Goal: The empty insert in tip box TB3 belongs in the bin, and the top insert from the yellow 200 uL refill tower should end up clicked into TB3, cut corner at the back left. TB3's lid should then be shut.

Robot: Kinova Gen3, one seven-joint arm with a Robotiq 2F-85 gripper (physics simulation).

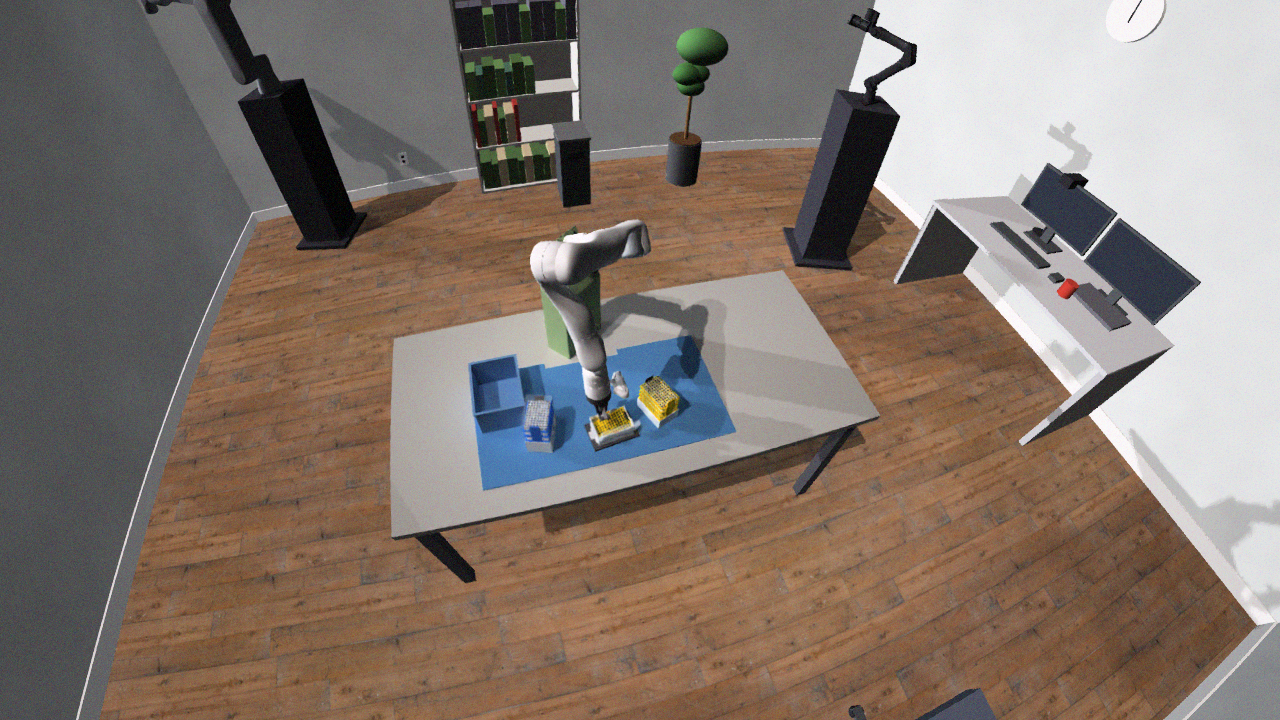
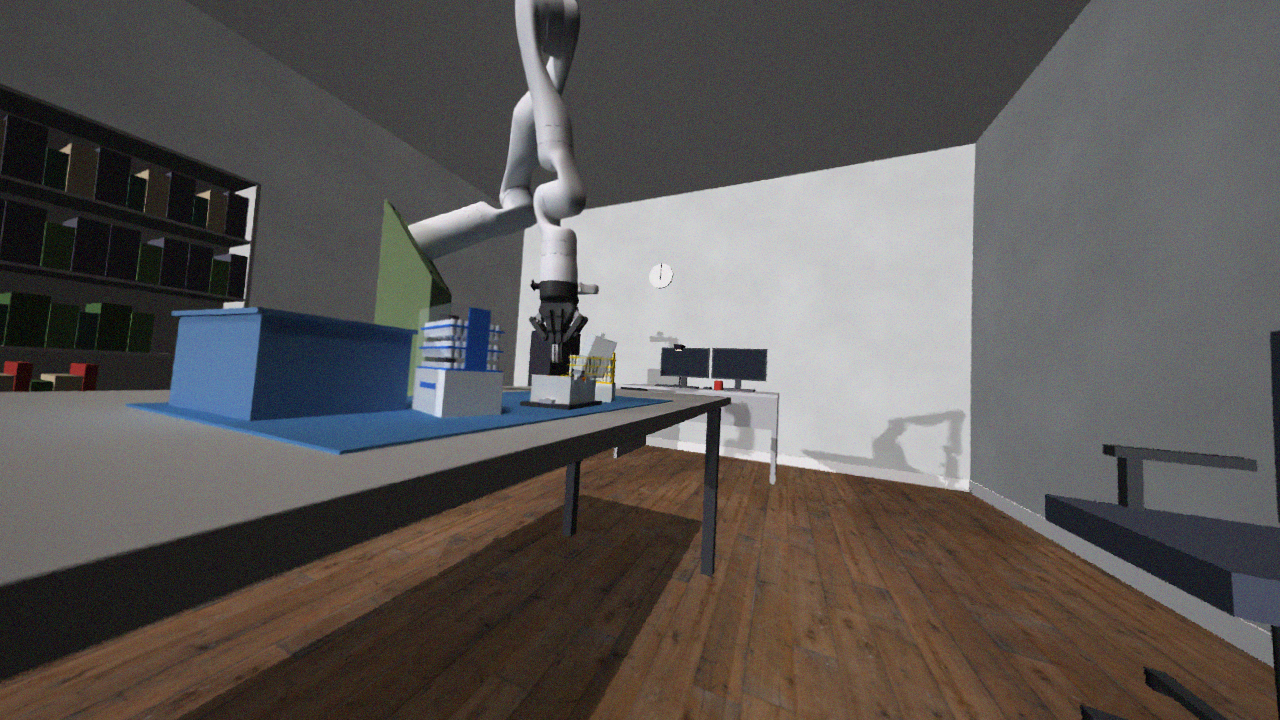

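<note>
Tip box TB3 (image 1: 616,430) (image 2: 560,390) stands on the blue mat (image 1: 536,465) (image 2: 357,429) and shows a yellow insert in its top. Its dark lid (image 2: 535,362) stands upright behind it. My gripper (image 1: 597,410) (image 2: 556,360) is shut and empty. It points down at the back edge of TB3, right by the lid. The yellow 200 uL refill tower (image 1: 657,400) (image 2: 597,369) stands just right of TB3. The blue bin (image 1: 499,416) (image 2: 286,367) stands at the mat's left end.
A blue-and-white refill tower (image 1: 539,422) (image 2: 456,345) stands between the bin and TB3. The arm's green pedestal (image 1: 559,330) rises behind the mat. The grey table (image 1: 787,357) (image 2: 133,475) stands on a wooden floor.
</note>
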